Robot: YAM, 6 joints.
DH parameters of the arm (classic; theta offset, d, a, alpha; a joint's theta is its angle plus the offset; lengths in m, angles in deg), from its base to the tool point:
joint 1: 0 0.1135 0.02 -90
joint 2: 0 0 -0.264 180
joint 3: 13.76 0 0.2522 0
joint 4: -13.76 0 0.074 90
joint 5: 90 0 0 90
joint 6: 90 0.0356 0 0
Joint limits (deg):
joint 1: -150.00..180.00
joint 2: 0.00..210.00
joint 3: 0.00..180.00
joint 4: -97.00..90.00
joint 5: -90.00..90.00
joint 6: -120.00..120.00
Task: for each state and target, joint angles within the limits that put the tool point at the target. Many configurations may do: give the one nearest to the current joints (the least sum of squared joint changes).
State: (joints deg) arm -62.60 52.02 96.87 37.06 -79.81 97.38
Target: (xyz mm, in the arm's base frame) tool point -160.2 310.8 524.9
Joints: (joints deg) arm -57.02 24.82 117.64 40.93 -77.86 97.38
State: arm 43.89 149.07 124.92 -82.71 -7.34 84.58
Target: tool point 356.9 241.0 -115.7
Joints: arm 33.51 176.70 126.39 -70.21 -6.29 84.58
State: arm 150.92 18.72 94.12 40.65 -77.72 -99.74
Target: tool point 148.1 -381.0 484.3
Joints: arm 115.90 20.07 122.50 39.22 -68.80 -99.74
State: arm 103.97 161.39 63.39 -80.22 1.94 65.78
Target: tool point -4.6 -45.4 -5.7
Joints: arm 90.66 205.87 33.02 -59.11 -8.28 65.78
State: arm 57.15 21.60 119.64 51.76 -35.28 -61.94
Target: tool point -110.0 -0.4 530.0
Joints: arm 14.65 22.20 69.26 45.97 -50.40 -61.94
